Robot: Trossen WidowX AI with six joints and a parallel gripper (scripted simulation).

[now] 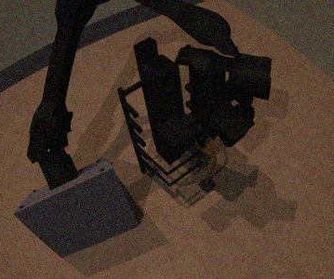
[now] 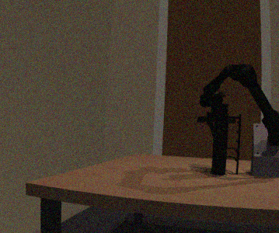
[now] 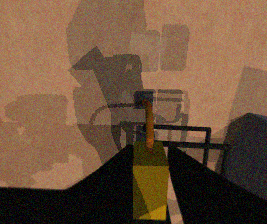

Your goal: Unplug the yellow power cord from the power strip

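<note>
Now: the yellow plug 1 cm behind my gripper tip and 4 cm to the left of it.
</note>
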